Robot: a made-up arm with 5 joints.
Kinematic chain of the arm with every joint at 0, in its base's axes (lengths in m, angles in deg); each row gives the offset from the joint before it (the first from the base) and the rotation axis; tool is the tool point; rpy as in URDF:
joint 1: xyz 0 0 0.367 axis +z
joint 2: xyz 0 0 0 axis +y
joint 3: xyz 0.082 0 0.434 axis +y
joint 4: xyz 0.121 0 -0.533 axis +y
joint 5: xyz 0.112 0 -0.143 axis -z
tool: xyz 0 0 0 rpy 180 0 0
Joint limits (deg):
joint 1: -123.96..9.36
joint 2: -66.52..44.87
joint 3: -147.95..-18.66
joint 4: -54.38..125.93
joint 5: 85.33..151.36
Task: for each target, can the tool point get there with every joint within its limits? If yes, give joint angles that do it. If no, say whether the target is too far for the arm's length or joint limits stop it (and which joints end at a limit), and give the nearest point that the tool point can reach.
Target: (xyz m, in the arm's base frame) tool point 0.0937 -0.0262 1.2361
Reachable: yes | joints -15.63 -56.47 -64.89 -13.74 110.14
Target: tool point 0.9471 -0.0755 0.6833
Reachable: yes | joints -4.56 32.44 -94.58 -38.32 129.17
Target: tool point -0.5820 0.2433 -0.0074
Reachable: no: joint limits stop it (at a limit: joint 1) | nearest point -0.0689 -0.1023 -0.0074 | short by 0.619 m
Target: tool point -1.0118 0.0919 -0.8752
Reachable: no: too far | nearest point -0.2374 -0.3525 -0.1089 | short by 1.177 m
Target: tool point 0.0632 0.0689 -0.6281
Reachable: no: joint limits stop it (at a limit: joint 1, joint 2) | nearest point 0.1960 0.0323 -0.0924 | short by 0.553 m
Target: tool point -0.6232 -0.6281 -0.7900
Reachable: no: too far | nearest point -0.3409 -0.5062 -0.0687 | short by 0.784 m
